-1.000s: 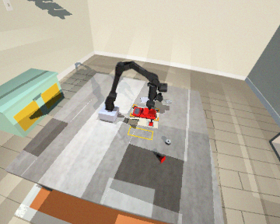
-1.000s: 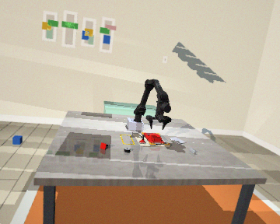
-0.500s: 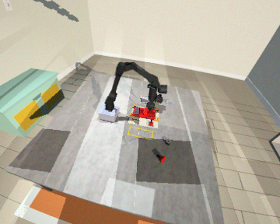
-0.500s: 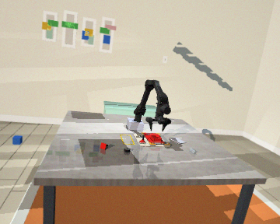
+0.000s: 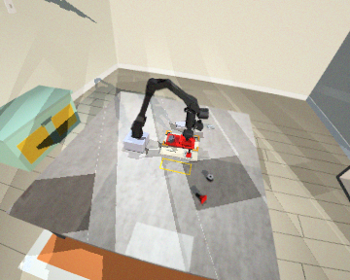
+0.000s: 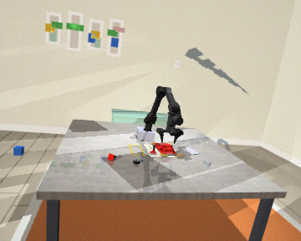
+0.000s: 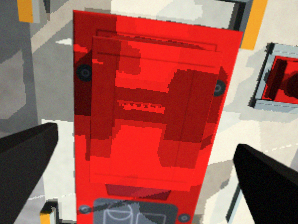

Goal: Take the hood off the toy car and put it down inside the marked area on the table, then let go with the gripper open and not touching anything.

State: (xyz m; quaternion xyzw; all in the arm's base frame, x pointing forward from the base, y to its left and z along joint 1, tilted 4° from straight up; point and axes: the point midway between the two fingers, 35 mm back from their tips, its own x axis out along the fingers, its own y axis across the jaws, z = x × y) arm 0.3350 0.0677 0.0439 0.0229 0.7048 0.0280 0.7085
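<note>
Now: the red hood 3 cm below my gripper tip. The rest, counted from my gripper tip: grey wheel: 25 cm to the right, 17 cm ahead, 7 cm below.
</note>
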